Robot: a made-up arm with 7 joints. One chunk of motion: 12 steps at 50 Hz.
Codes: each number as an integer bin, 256 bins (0 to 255) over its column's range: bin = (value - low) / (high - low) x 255, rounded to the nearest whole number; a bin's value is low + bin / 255 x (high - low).
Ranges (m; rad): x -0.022..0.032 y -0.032..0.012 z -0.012..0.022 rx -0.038..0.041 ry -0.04..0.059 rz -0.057..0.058
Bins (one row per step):
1: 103 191 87 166 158 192
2: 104 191 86 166 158 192
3: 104 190 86 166 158 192
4: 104 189 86 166 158 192
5: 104 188 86 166 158 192
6: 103 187 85 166 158 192
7: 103 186 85 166 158 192
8: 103 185 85 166 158 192
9: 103 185 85 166 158 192
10: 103 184 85 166 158 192
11: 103 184 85 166 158 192
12: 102 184 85 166 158 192
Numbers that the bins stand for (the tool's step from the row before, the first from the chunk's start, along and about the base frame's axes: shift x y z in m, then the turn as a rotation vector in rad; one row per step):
1: -0.00019 0.00096 -0.00040 0.01343 0.02134 0.02959
2: 0.00002 0.00096 -0.00053 0.01343 0.02134 0.02959
3: 0.00002 0.00078 -0.00053 0.01343 0.02134 0.02959
4: 0.00002 0.00061 -0.00053 0.01343 0.02134 0.02959
5: 0.00002 0.00044 -0.00053 0.01343 0.02134 0.02959
6: -0.00019 0.00027 -0.00067 0.01343 0.02134 0.02959
7: -0.00019 0.00009 -0.00067 0.01343 0.02134 0.02959
8: -0.00019 -0.00008 -0.00067 0.01343 0.02134 0.02959
9: -0.00019 -0.00008 -0.00067 0.01343 0.02134 0.02959
10: -0.00019 -0.00025 -0.00067 0.01343 0.02134 0.02959
11: -0.00019 -0.00025 -0.00067 0.01343 0.02134 0.02959
12: -0.00040 -0.00025 -0.00067 0.01343 0.02134 0.02959

